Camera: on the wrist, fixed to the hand. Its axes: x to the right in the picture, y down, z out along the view.
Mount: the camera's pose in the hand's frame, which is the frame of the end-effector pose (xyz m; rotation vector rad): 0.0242 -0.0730 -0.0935 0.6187 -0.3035 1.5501
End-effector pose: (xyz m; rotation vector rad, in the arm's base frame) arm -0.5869 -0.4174 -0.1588 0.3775 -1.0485 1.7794
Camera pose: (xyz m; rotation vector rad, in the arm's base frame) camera -0.5158 -0.3195 -0.1615 -0.1104 0.6962 -2.4856
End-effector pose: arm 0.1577 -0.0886 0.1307 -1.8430 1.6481 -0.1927
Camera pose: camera 0.1757 -0.1453 0.2362 0.1068 1.9803 0.2290
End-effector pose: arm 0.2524 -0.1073 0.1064 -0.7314 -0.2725 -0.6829
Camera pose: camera 0.2224 -0.2231 0.0880 -0.2642 -0.1093 0.9641
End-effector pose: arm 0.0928 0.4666 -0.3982 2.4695 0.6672 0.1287
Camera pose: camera 0.0605 0.5776 -0.3621 -2.6190 1.4907 -0.1078
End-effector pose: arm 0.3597 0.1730 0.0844 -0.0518 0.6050 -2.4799
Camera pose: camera 0.2852 0.2513 0.0299 0.2036 -0.2723 -0.9962
